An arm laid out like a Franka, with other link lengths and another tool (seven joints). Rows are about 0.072 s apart.
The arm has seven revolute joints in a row. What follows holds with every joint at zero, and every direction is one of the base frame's.
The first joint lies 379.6 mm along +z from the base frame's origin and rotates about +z.
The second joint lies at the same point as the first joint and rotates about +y.
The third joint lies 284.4 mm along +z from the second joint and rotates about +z.
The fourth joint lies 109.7 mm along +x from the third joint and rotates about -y.
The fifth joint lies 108.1 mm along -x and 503 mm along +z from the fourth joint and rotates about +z.
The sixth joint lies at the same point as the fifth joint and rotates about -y.
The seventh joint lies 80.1 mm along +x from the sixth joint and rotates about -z.
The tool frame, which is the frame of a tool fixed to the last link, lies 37 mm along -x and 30 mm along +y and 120.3 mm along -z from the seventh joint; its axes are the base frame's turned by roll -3.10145, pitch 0 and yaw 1.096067 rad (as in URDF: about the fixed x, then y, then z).
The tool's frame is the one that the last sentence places.
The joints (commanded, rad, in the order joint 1, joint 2, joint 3, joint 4, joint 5, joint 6, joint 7), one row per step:
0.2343, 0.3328, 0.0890, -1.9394, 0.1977, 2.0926, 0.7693
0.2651, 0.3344, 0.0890, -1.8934, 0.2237, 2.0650, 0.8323
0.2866, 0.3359, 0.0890, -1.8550, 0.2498, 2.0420, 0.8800
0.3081, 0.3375, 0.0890, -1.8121, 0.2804, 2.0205, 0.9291
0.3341, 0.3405, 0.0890, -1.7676, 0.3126, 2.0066, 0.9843
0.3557, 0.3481, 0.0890, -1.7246, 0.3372, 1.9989, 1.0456
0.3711, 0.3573, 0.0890, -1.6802, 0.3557, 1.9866, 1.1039
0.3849, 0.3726, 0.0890, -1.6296, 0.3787, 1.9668, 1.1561
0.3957, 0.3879, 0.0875, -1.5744, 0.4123, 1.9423, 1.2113
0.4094, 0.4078, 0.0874, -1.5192, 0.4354, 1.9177, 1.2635
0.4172, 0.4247, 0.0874, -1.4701, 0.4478, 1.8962, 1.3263
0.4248, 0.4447, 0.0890, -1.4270, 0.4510, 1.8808, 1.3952
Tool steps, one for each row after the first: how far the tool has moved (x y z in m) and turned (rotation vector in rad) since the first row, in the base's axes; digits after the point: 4 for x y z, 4 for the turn. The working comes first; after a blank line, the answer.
Tool pose at each row, in the base's axes (x y z in m, rotation vector in rad; the steps are taken from these numbers as rounded here):
0.6538, 0.2823, 0.2497, -2.7968, -0.7606, 0.2763
0.6598, 0.3093, 0.2718, -2.7951, -0.6994, 0.2637
0.6645, 0.3294, 0.2910, -2.7869, -0.6468, 0.2543
0.6695, 0.3503, 0.3134, -2.7731, -0.5909, 0.2397
0.6731, 0.3745, 0.3368, -2.7561, -0.5330, 0.2196
0.6773, 0.3950, 0.3562, -2.7447, -0.4664, 0.2023
0.6824, 0.4107, 0.3749, -2.7348, -0.4026, 0.1915
0.6873, 0.4258, 0.3925, -2.7173, -0.3450, 0.1930
0.6935, 0.4385, 0.4134, -2.6895, -0.2754, 0.2000
0.6968, 0.4532, 0.4301, -2.6683, -0.2242, 0.2134
0.7016, 0.4625, 0.4449, -2.6579, -0.1576, 0.2257
0.7058, 0.4714, 0.4533, -2.6561, -0.0857, 0.2411

0.0060, 0.0270, 0.0221, 0.0145, 0.0011, -0.0423
0.0107, 0.0471, 0.0413, 0.0321, 0.0046, -0.0784
0.0157, 0.0680, 0.0637, 0.0558, 0.0067, -0.1171
0.0193, 0.0922, 0.0871, 0.0832, 0.0061, -0.1579
0.0235, 0.1127, 0.1065, 0.1044, 0.0063, -0.2055
0.0286, 0.1284, 0.1252, 0.1211, 0.0096, -0.2509
0.0335, 0.1435, 0.1428, 0.1405, 0.0224, -0.2910
0.0397, 0.1562, 0.1637, 0.1676, 0.0432, -0.3394
0.0430, 0.1709, 0.1804, 0.1852, 0.0642, -0.3747
0.0478, 0.1802, 0.1952, 0.1918, 0.0827, -0.4215
0.0520, 0.1891, 0.2036, 0.1876, 0.1008, -0.4719

